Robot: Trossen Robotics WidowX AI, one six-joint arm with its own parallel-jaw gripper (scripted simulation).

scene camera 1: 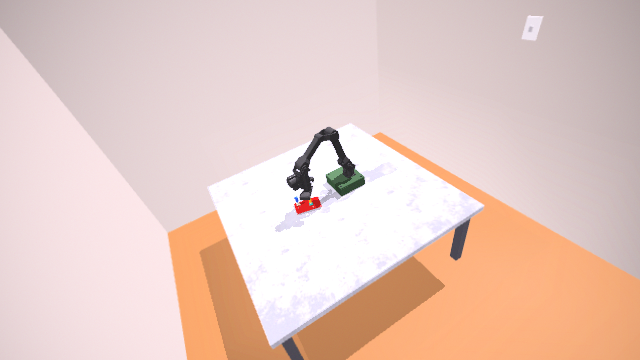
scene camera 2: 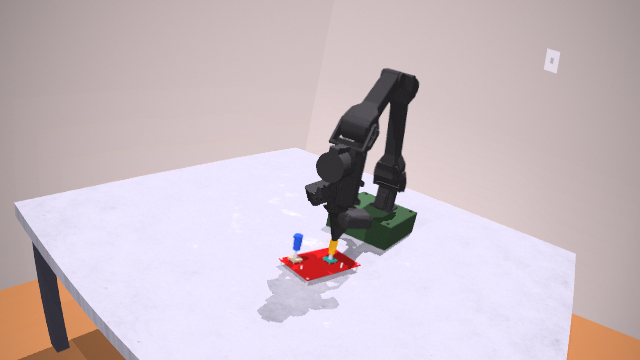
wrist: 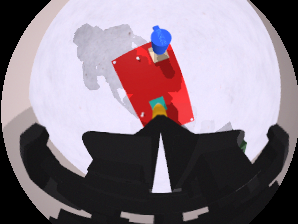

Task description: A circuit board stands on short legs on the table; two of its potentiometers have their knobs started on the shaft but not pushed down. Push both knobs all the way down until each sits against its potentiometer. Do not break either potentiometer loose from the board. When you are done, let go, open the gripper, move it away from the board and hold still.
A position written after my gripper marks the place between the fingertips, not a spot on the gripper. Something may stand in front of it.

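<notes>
My gripper is there at (scene camera 2: 334,240), and I see the same gripper at (wrist: 160,118) too.
</notes>
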